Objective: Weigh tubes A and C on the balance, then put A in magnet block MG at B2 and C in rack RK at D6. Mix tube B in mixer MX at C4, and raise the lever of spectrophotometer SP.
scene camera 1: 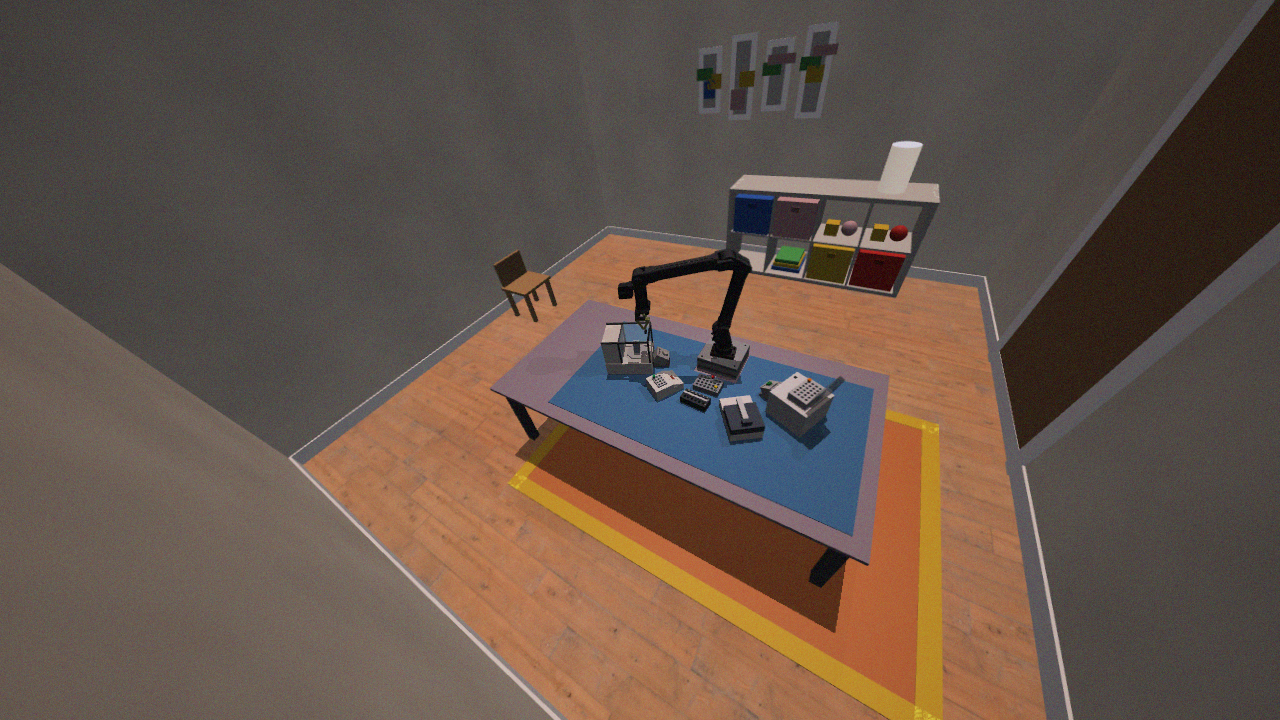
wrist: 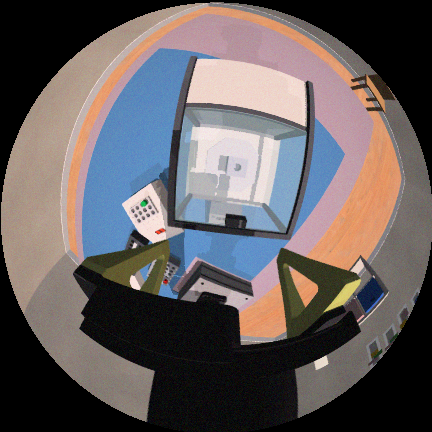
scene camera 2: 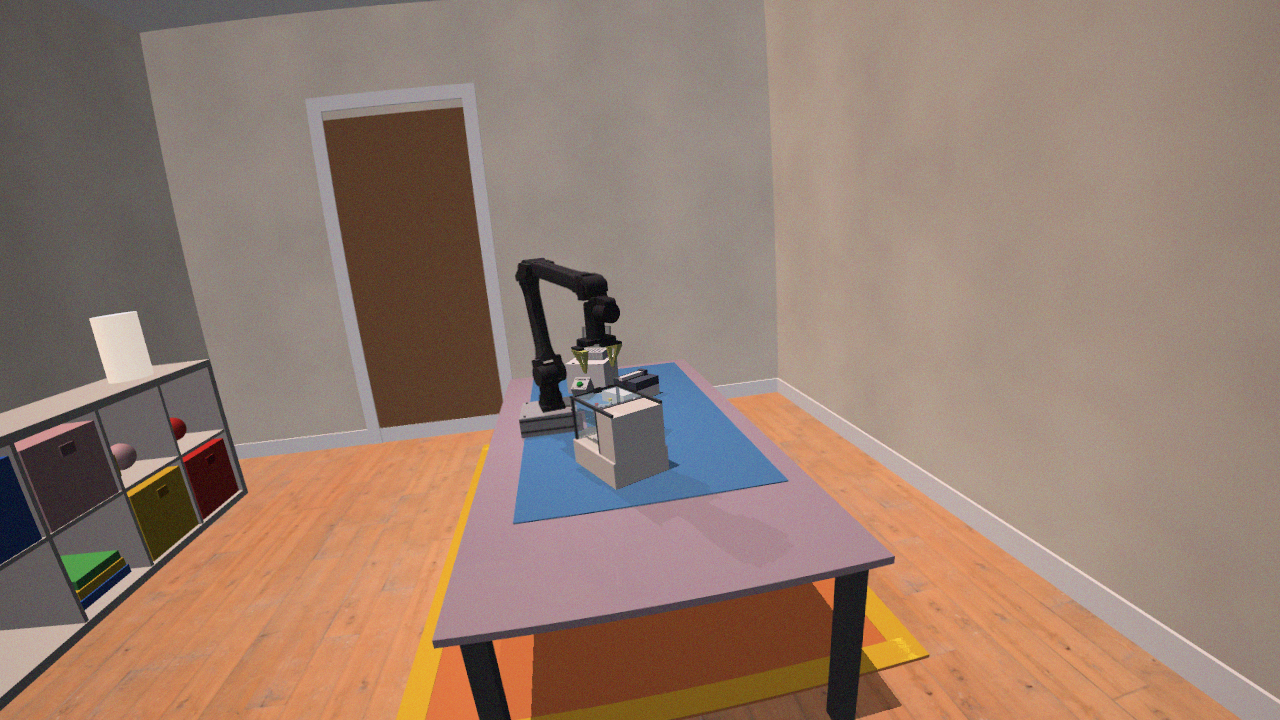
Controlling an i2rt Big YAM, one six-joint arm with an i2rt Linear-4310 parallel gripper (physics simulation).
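My gripper is open, holds nothing, and is visible in the wrist view too. A balance and a white instrument are also in sight.
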